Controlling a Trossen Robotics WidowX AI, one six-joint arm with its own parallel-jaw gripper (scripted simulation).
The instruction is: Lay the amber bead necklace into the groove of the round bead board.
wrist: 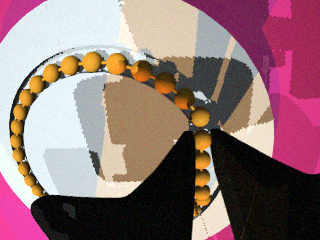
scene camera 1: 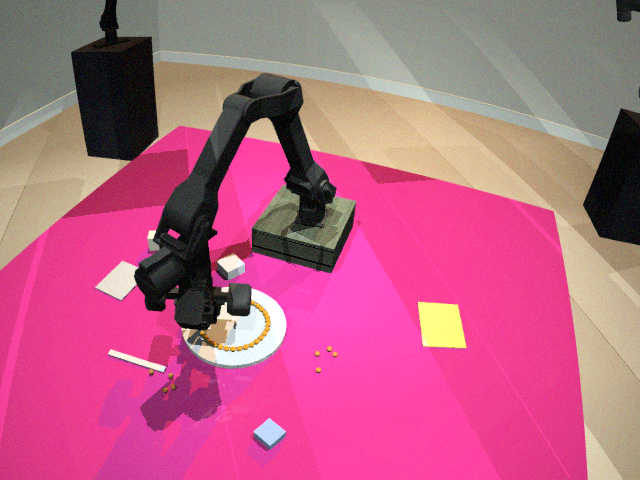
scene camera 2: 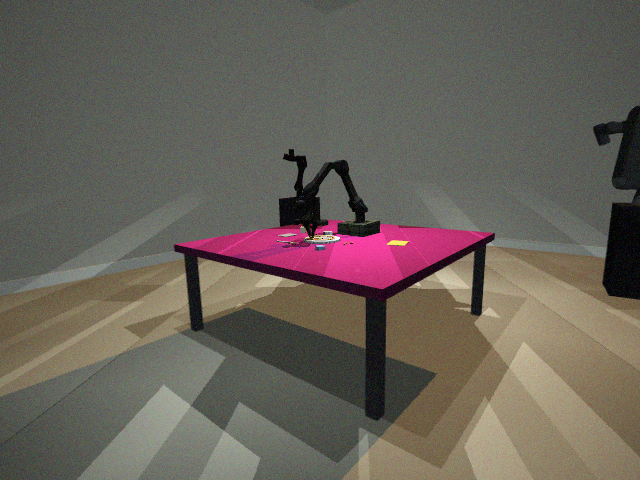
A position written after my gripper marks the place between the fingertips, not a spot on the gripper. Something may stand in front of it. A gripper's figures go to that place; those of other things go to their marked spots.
Labels:
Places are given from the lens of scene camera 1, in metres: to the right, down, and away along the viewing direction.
my gripper (scene camera 1: 203,328): -0.22, 0.17, 0.83
yellow card (scene camera 1: 440,323): 0.24, 0.17, 0.90

